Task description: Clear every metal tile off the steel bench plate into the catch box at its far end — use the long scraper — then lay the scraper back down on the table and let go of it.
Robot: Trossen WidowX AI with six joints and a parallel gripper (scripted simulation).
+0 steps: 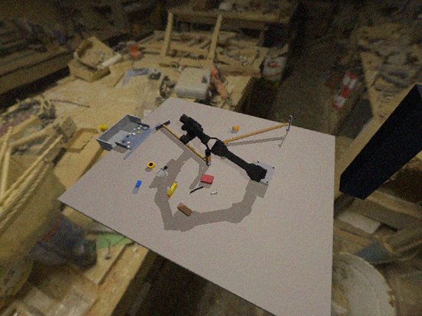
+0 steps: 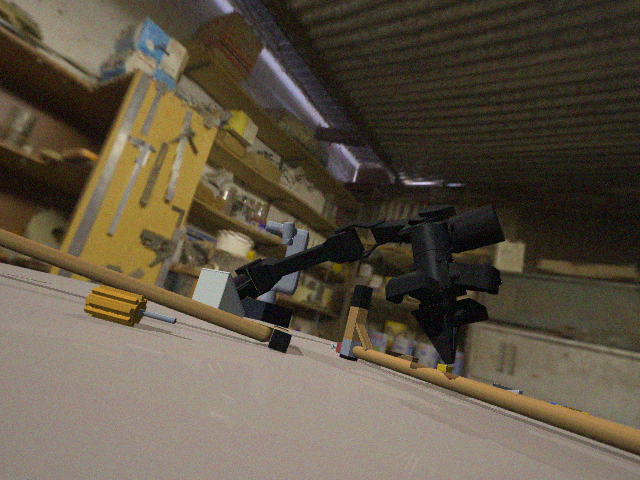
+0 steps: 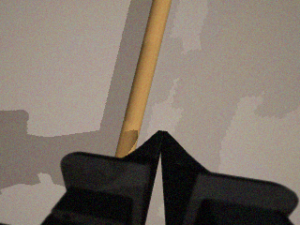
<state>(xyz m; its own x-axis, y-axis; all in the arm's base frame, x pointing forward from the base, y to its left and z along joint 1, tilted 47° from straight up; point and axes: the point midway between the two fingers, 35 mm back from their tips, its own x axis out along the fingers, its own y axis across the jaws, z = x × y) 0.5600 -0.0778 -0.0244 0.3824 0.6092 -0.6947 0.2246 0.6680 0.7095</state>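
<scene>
The long scraper lies 50 mm ahead of my gripper tip, 20 mm to the left of it and 20 mm above it. Also, from my gripper tip: red block: 280 mm behind, 240 mm to the left, 30 mm below; yellow ring: 310 mm to the left, 130 mm ahead, 30 mm below; silver clip: 310 mm to the left, 40 mm below, 30 mm ahead.
</scene>
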